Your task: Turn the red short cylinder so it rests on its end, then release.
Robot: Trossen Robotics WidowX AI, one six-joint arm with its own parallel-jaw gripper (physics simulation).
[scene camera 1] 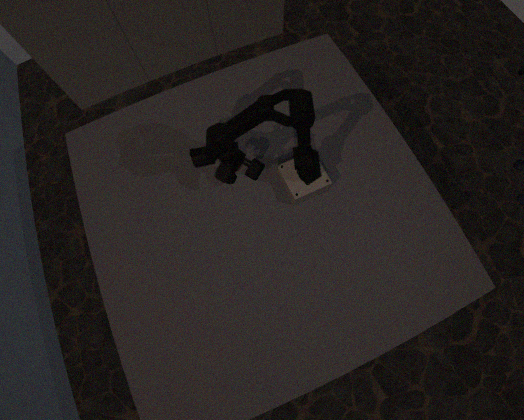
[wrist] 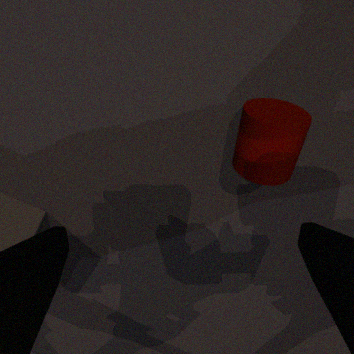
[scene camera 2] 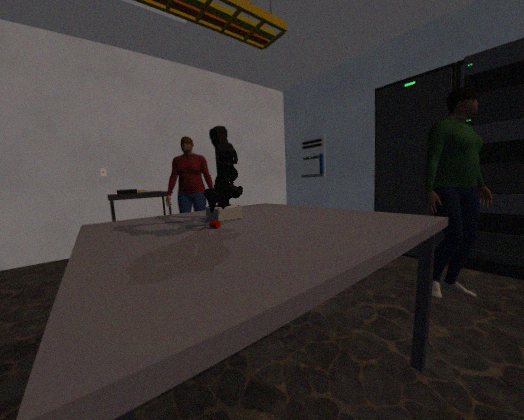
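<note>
The red short cylinder point(scene camera 2: 214, 224) point(wrist: 272, 142) appears to lie on its side on the table point(scene camera 1: 280, 300) point(scene camera 2: 300, 250). In the wrist view it is in the upper right, one round end facing the top of the view, and it lies beyond the fingertips, nearer the right finger. It does not show in scene camera 1, where the arm covers part of the table. My gripper point(scene camera 1: 240, 172) point(wrist: 185, 236) is open, its black fingers wide apart with nothing between them. The cylinder is apart from both fingers.
The arm's pale base block point(scene camera 1: 297, 191) point(scene camera 2: 227, 214) point(wrist: 17, 220) stands close to the gripper and the cylinder. Arm shadows fall across the table around them. Two people, in red point(scene camera 2: 190, 172) and green point(scene camera 2: 456, 150), stand beyond the table.
</note>
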